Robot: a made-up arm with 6 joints.
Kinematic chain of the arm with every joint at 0, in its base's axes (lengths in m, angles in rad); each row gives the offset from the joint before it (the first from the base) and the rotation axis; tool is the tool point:
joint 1: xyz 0 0 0.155 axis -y
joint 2: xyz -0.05 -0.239 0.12 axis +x
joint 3: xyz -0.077 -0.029 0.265 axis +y
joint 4: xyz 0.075 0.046 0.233 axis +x
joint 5: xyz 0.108 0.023 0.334 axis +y
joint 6: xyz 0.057 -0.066 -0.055 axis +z
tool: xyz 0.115 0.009 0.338
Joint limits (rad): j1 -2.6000..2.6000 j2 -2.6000..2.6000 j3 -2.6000..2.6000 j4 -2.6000..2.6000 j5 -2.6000..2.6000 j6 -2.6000..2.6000
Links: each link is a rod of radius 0.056 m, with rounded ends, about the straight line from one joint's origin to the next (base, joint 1, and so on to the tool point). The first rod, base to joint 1, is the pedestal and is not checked.
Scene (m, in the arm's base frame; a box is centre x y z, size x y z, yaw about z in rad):
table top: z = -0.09
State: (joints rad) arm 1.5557 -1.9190 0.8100 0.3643 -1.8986 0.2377
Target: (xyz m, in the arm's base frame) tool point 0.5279 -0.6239 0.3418
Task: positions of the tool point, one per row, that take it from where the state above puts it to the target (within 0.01 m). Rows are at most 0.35 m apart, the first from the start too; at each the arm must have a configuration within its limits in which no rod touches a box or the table.
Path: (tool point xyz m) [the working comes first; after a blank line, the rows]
Joints at the target: 1.0555 -2.6000 1.5099 -1.0703 -0.8513 0.2683
Straight joint move there: clear.

1: 0.2554 0.4509 0.4994
2: 0.4740 0.2483 0.5606
3: 0.6162 -0.0368 0.5429
4: 0.6369 -0.3488 0.4600
5: 0.5279 -0.6239 0.3418

